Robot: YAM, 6 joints.
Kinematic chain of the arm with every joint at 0, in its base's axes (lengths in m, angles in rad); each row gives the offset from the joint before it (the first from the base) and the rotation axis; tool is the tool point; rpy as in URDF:
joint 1: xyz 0 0 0.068 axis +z
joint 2: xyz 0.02 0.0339 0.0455 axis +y
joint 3: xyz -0.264 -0.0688 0 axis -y
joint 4: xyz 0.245 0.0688 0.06 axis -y
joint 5: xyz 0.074 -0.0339 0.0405 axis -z
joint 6: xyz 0.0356 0 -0.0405 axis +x
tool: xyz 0 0 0 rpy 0 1.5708 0
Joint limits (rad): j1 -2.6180..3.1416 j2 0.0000..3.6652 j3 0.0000..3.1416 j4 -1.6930..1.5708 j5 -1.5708..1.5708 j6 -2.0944..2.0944
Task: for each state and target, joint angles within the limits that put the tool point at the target. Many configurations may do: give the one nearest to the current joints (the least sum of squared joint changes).
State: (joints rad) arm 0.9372 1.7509 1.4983 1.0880 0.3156 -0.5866
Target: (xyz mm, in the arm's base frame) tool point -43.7 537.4 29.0
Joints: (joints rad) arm 1.6672 2.6910 1.6422 0.8917 0.2332 -0.5866
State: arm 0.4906 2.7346 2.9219 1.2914 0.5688 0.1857
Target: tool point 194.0 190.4 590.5
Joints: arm 0.8420 2.3660 3.1416 1.5292 0.5276 0.1857
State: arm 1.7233 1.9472 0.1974 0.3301 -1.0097 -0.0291
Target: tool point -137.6 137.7 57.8
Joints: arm 2.1928 1.7297 0.2773 0.3623 -1.0917 -0.0291
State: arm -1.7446 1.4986 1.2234 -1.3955 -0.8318 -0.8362
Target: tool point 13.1 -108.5 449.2
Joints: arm -1.7033 0.9787 1.5807 -1.4338 -0.8748 -0.8362
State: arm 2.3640 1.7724 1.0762 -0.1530 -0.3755 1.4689
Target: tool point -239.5 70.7 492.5
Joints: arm 2.7931 1.1860 1.4260 -0.0715 -0.4451 1.4689
